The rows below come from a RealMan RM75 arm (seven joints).
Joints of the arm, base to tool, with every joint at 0 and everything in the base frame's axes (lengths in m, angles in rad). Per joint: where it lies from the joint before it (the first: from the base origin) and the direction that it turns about. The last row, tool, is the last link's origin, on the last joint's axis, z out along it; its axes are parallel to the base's.
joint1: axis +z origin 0 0 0.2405
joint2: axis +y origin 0 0 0
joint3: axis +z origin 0 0 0.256
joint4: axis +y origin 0 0 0
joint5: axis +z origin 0 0 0.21
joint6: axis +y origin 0 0 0
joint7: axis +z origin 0 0 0.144
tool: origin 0 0 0
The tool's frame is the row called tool.
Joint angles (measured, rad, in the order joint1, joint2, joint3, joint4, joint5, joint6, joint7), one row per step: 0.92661, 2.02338, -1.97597, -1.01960, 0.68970, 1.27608, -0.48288; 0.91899, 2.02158, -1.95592, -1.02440, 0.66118, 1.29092, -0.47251; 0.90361, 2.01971, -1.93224, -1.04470, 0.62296, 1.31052, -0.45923; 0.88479, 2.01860, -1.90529, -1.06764, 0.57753, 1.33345, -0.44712; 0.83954, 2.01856, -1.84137, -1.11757, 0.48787, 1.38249, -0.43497; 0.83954, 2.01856, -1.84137, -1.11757, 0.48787, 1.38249, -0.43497; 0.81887, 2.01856, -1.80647, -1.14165, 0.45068, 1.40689, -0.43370; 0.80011, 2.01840, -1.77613, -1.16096, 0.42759, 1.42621, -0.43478; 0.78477, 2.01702, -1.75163, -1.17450, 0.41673, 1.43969, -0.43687; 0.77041, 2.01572, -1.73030, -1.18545, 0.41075, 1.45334, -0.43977
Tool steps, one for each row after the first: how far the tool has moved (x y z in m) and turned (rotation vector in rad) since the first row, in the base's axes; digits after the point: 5 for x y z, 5 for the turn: 0.00352, 0.00299, 0.00540, 0.02281, -0.01330, -0.01349; 0.00664, 0.00550, 0.01224, 0.05121, -0.02564, -0.02399; 0.01094, 0.00797, 0.02021, 0.08314, -0.04211, -0.03554; 0.02143, 0.01168, 0.03787, 0.14651, -0.07094, -0.06526; 0.02143, 0.01168, 0.03787, 0.14651, -0.07094, -0.06526; 0.02613, 0.01321, 0.04702, 0.17553, -0.08041, -0.08257; 0.03052, 0.01368, 0.05438, 0.19652, -0.08269, -0.10199; 0.03441, 0.01372, 0.06008, 0.21089, -0.07986, -0.12093; 0.03842, 0.01299, 0.06486, 0.22010, -0.07698, -0.14093
